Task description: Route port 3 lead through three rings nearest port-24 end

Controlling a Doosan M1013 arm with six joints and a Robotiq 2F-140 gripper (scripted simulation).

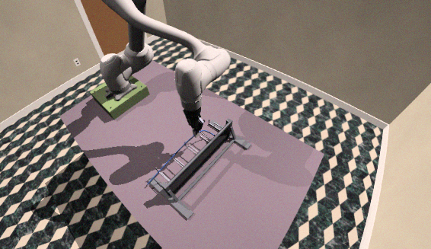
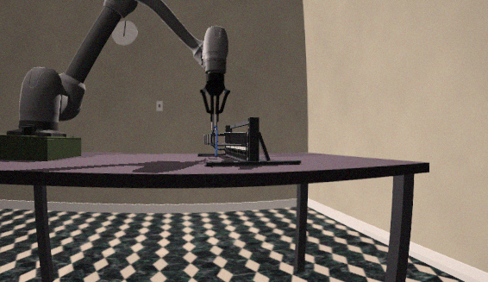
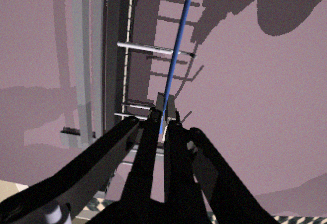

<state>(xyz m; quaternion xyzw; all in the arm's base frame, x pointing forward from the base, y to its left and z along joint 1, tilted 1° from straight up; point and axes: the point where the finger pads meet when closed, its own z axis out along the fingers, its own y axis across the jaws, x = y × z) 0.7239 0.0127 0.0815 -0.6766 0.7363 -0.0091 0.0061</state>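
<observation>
The rack lies 8 cm below my hand, 8 cm ahead of it and 7 cm to the right of it.
</observation>
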